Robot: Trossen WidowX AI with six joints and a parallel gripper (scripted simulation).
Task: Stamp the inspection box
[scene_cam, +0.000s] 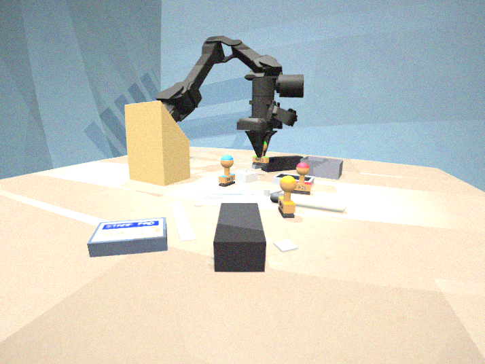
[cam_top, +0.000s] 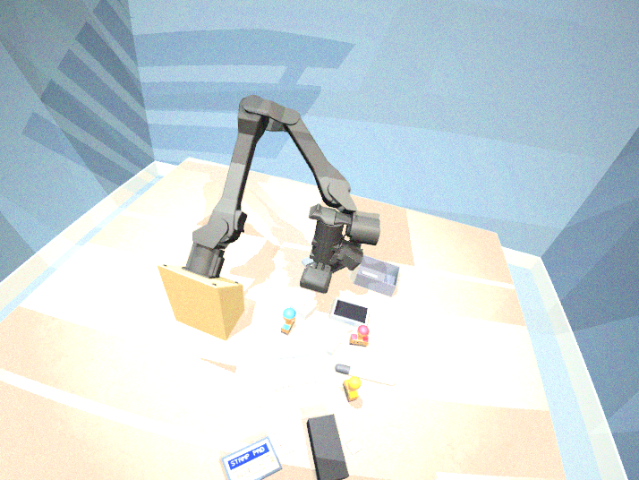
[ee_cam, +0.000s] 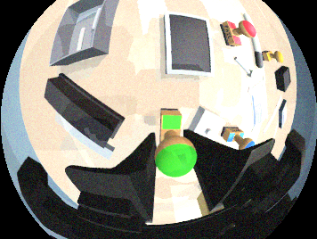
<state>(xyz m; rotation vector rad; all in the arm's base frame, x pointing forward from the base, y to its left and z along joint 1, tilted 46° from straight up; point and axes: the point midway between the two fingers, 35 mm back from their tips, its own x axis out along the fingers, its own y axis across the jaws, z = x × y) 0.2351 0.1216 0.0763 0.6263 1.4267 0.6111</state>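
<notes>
The ink pad lies 10 cm ahead of my gripper tip, 4 cm to the right of it and 5 cm below it. The rest, counted from my gripper tip: green knob stamp right at my gripper tip; blue-knobbed stamp 4 cm behind, 12 cm to the right, 3 cm below; black bar 3 cm ahead, 12 cm to the left, 4 cm below.
</notes>
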